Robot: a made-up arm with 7 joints. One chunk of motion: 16 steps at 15 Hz.
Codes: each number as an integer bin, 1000 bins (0 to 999) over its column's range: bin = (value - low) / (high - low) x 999, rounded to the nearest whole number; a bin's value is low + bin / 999 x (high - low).
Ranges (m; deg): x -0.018..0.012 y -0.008..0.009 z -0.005..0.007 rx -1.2..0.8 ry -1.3..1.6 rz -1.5..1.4
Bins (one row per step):
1: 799 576 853 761 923 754
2: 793 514 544 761 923 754
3: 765 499 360 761 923 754
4: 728 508 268 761 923 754
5: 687 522 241 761 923 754
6: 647 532 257 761 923 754
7: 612 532 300 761 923 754
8: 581 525 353 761 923 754
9: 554 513 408 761 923 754
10: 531 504 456 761 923 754
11: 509 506 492 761 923 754
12: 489 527 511 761 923 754
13: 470 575 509 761 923 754
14: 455 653 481 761 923 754
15: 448 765 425 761 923 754
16: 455 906 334 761 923 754
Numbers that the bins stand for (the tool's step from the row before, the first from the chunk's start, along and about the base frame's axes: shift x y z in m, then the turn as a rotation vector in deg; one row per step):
1: 0.00599 0.00180 0.00525 0.324 1.379 0.689
2: 0.00581 0.00075 0.00153 0.324 1.379 0.689
3: 0.00497 0.00049 -0.00068 0.324 1.379 0.689
4: 0.00386 0.00064 -0.00178 0.324 1.379 0.689
5: 0.00263 0.00088 -0.00211 0.324 1.379 0.689
6: 0.00143 0.00105 -0.00191 0.324 1.379 0.689
7: 0.00038 0.00105 -0.00140 0.324 1.379 0.689
8: -0.00055 0.00093 -0.00076 0.324 1.379 0.689
9: -0.00136 0.00073 -0.00010 0.324 1.379 0.689
10: -0.00205 0.00058 0.00048 0.324 1.379 0.689
11: -0.00271 0.00061 0.00091 0.324 1.379 0.689
12: -0.00332 0.00097 0.00114 0.324 1.379 0.689
13: -0.00389 0.00178 0.00111 0.324 1.379 0.689
14: -0.00434 0.00311 0.00078 0.324 1.379 0.689
15: -0.00455 0.00502 0.00011 0.324 1.379 0.689
16: -0.00434 0.00742 -0.00099 0.324 1.379 0.689

